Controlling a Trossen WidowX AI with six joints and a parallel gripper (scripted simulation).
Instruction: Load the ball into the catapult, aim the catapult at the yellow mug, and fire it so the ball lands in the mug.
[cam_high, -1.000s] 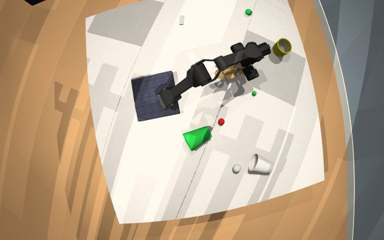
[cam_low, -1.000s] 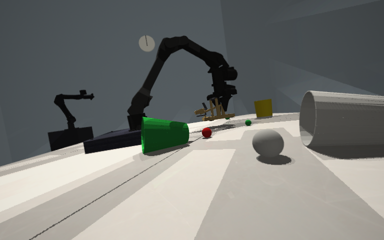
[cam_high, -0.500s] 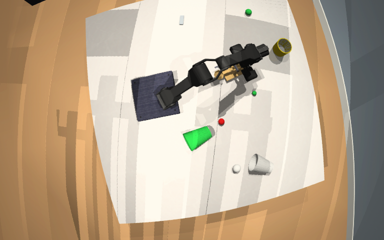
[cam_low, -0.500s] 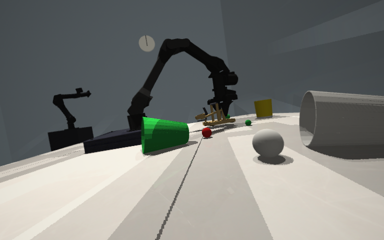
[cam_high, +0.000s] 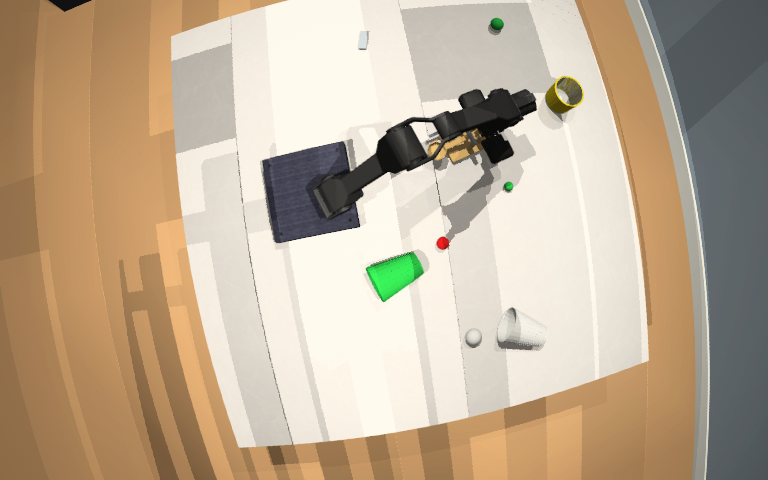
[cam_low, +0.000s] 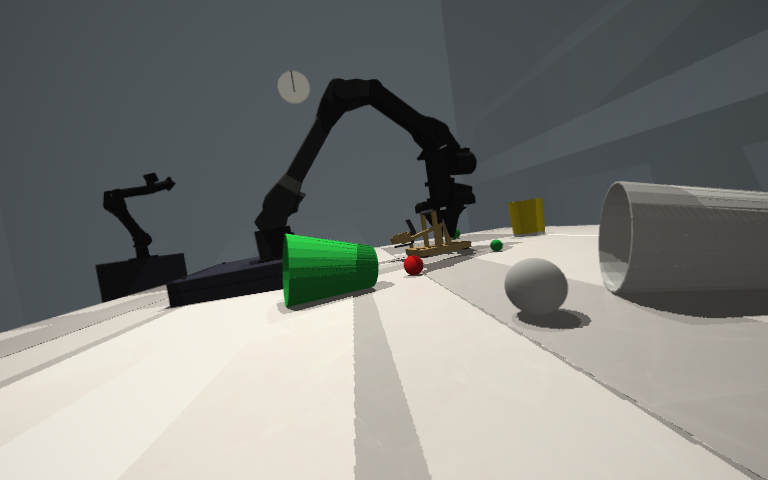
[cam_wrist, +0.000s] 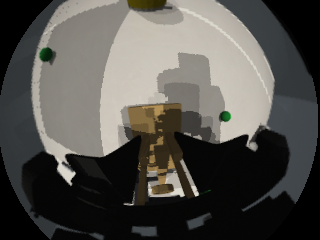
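Right now my gripper tip is 140 mm past the red ball, 260 mm to the left of it and 20 mm above it. The rest, counted from my gripper tip: wooden catapult: 70 mm behind, 10 mm to the right, 20 mm above; then small green ball: 60 mm ahead, 150 mm to the right, 20 mm below; then yellow mug: 270 mm ahead, 80 mm to the left.
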